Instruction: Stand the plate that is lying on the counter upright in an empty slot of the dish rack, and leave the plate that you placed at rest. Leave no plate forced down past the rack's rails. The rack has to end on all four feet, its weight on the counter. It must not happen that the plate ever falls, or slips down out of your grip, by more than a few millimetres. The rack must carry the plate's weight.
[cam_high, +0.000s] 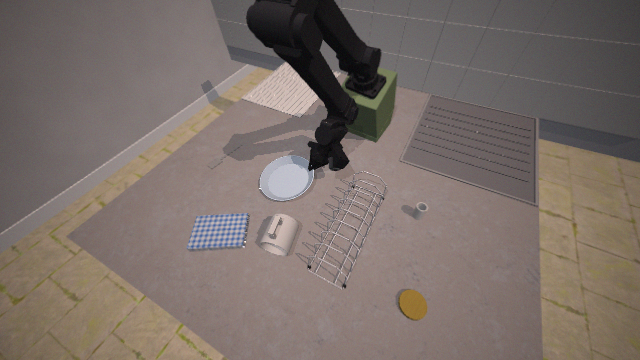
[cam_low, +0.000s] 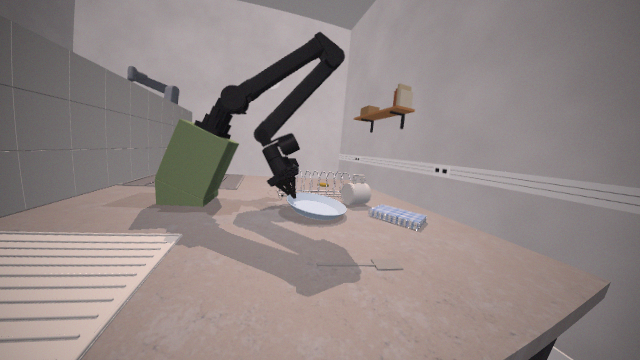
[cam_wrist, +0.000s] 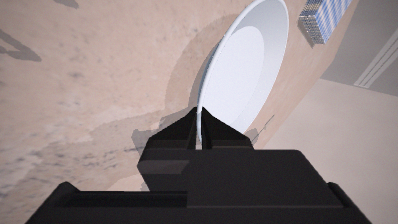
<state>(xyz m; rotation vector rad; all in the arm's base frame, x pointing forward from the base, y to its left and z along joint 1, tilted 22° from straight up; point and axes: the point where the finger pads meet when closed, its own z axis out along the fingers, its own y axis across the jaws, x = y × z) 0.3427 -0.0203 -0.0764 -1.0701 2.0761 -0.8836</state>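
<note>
The pale blue plate lies 8 cm ahead of my hand, 5 cm to the right of it and 2 cm below it. Also, from my hand: grey drain mat 55 cm behind, 40 cm to the left, 4 cm below; then disc 49 cm to the left, 17 cm ahead, 3 cm below; then small white cup 38 cm to the left, 8 cm behind, 3 cm below.
</note>
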